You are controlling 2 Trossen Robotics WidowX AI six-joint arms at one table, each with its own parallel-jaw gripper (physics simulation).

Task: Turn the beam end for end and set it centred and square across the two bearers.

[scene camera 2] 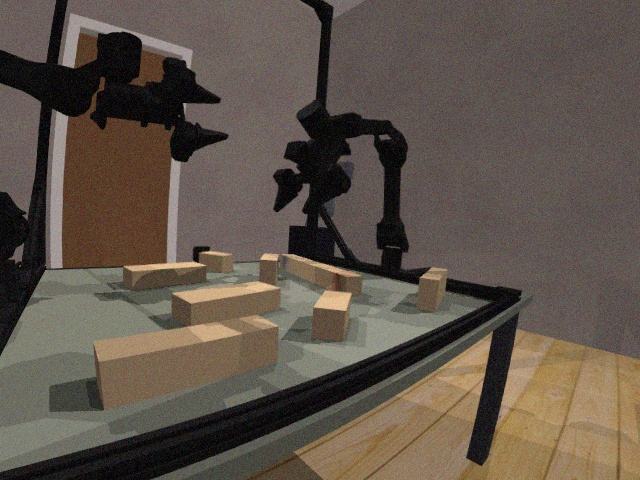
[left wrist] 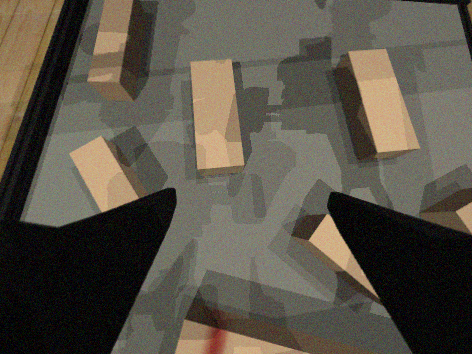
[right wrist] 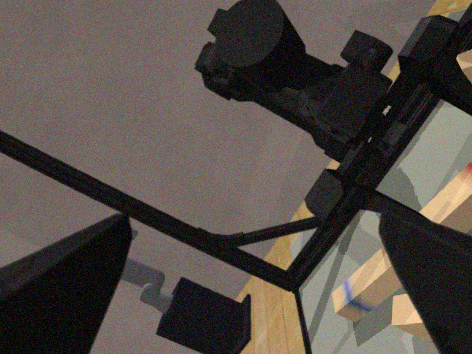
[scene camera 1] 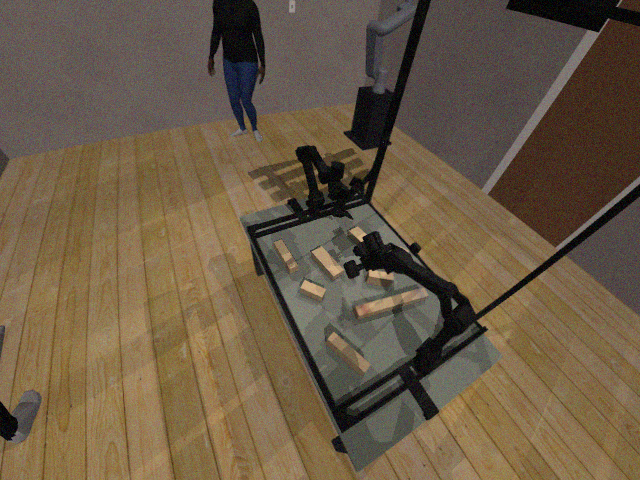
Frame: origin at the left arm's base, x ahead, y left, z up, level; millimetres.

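Seen in the pictures: left gripper, fingertip midpoint: (scene camera 2: 288, 211) (left wrist: 252, 197) (scene camera 1: 356, 263); right gripper, fingertip midpoint: (scene camera 2: 223, 118) (right wrist: 255, 223) (scene camera 1: 358, 210); left arm's base, origin of the base link: (scene camera 2: 390, 269) (right wrist: 375, 161) (scene camera 1: 421, 365); right arm's base, origin of the base link: (scene camera 1: 313, 212).
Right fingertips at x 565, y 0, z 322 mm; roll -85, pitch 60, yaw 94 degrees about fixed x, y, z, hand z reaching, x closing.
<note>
Offsets run from my right fingertips to a thing's top centre.
The beam @[300 mm back, 58 mm right, 298 mm down] (scene camera 1: 390, 303) (scene camera 2: 310, 271) (left wrist: 260, 346) (right wrist: 370, 280) is a long wooden bar lying flat, with a red band near one end and a blue band near the other. Two similar shorter blocks lie roughly parallel: one @[13 mm ahead, 99 mm left, 304 mm down] (scene camera 1: 326, 262) (scene camera 2: 225, 304) (left wrist: 217, 115) and another @[56 mm ahead, 148 mm right, 304 mm down] (scene camera 1: 356, 234) (scene camera 2: 165, 274) (left wrist: 382, 100). No mark shows which blocks are the bearers. My left gripper (scene camera 1: 354, 259) (scene camera 2: 291, 209) (left wrist: 252, 197) is open and empty, above the blocks, pointing down. My right gripper (scene camera 1: 357, 204) (scene camera 2: 223, 117) (right wrist: 255, 223) is open and empty, high at the table's far end in scene camera 1, pointing sideways.
Other wooden blocks lie around: a long one @[130 mm ahead, 265 mm left, 298 mm down] (scene camera 1: 285, 255) (scene camera 2: 186, 361), a short one @[95 mm back, 230 mm left, 298 mm down] (scene camera 1: 312, 289) (scene camera 2: 330, 316), a short one @[175 mm back, 79 mm right, 279 mm down] (scene camera 1: 379, 277) (left wrist: 340, 255) beside the beam, and a long one @[395 mm back, 238 mm left, 279 mm down] (scene camera 1: 347, 352) (scene camera 2: 432, 290). A black rail (scene camera 1: 294, 322) runs along the table edge.
</note>
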